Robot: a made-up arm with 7 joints.
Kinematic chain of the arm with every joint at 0, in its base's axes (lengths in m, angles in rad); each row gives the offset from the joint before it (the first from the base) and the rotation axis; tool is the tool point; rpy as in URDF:
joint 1: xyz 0 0 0.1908 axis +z
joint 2: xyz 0 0 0 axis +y
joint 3: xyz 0 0 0.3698 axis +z
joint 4: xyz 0.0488 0 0 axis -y
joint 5: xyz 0.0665 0 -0.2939 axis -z
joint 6: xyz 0 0 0 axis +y
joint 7: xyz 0.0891 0 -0.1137 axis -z
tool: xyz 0 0 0 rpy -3.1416 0 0
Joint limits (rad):
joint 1: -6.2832..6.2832
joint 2: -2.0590..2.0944
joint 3: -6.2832..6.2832
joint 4: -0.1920..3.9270
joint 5: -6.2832..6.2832
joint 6: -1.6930..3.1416
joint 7: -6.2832..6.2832
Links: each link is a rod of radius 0.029 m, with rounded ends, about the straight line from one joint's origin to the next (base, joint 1, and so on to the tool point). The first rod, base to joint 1, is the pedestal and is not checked.
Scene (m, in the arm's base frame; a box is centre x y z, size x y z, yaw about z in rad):
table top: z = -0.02
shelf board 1: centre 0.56 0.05 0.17 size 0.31 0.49 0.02 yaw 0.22
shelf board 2: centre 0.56 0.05 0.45 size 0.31 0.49 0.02 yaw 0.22
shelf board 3: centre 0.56 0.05 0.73 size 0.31 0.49 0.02 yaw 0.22
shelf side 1: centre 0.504 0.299 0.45 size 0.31 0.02 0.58 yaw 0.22
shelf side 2: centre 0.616 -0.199 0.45 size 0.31 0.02 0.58 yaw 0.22
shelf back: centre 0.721 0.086 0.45 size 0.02 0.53 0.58 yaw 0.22
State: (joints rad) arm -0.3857 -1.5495 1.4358 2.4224 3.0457 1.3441 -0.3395
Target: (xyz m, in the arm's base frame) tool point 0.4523 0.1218 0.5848
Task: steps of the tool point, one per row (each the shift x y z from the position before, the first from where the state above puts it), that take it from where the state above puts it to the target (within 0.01 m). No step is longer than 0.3 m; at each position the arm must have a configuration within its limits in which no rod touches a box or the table.
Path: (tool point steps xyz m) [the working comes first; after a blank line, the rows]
Joints at the target: -1.5389 -0.7513 1.1680 1.3029 3.0612 0.9685 -0.3395
Straight joint move there: touches shelf side 1.

1: 0.1841 0.1452 0.1055
2: 0.2244 0.0492 0.1100
3: 0.2204 -0.0556 0.0955
4: 0.1731 -0.1441 0.0629
5: 0.0952 -0.1950 0.0176
6: 0.0091 -0.1970 -0.0322
7: 0.1104 0.0205 -0.0012
8: 0.0822 0.0226 0.0012

